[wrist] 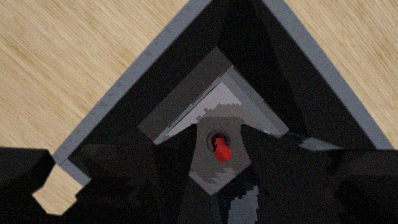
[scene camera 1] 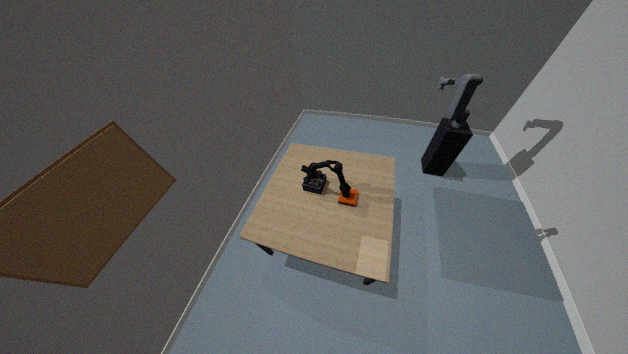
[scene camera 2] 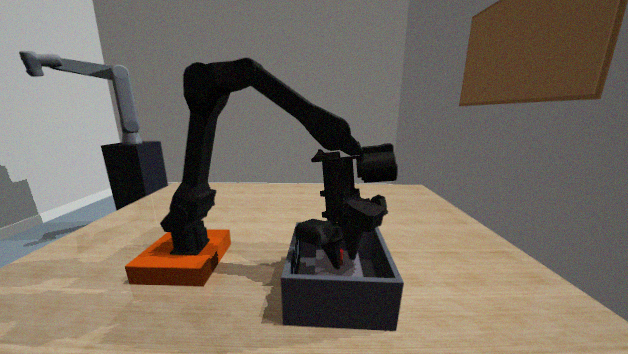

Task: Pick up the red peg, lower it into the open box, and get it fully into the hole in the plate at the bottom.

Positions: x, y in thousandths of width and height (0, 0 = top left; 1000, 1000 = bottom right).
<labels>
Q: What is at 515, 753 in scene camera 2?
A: A grey plate.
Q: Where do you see a grey box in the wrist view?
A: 682, 283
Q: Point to a grey plate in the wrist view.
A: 552, 498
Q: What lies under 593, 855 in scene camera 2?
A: A grey box.
</labels>
